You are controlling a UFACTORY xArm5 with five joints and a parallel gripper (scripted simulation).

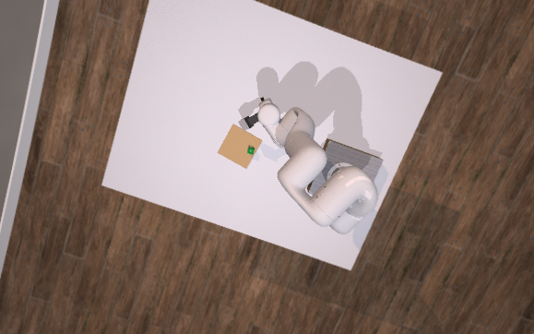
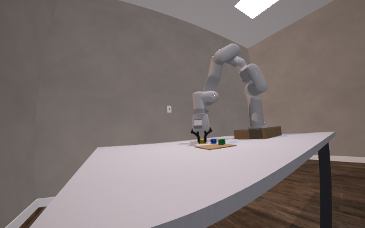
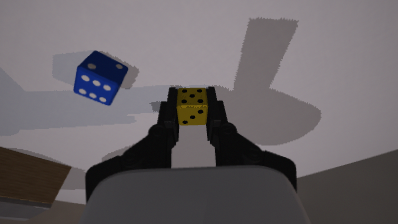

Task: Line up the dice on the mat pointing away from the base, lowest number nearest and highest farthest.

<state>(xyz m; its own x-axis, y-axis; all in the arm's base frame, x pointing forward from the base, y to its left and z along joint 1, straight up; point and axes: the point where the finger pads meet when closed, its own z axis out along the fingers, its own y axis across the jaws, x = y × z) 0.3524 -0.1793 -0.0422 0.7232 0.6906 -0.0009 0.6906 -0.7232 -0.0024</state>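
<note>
Right now my hand is 80 mm short of the tan mat, 170 mm to the right of it and 20 mm above it. Round my hand: blue die: 20 mm behind, 70 mm to the left, 10 mm below; yellow die: 10 mm below; green die: 30 mm ahead, 180 mm to the left, 10 mm below.
</note>
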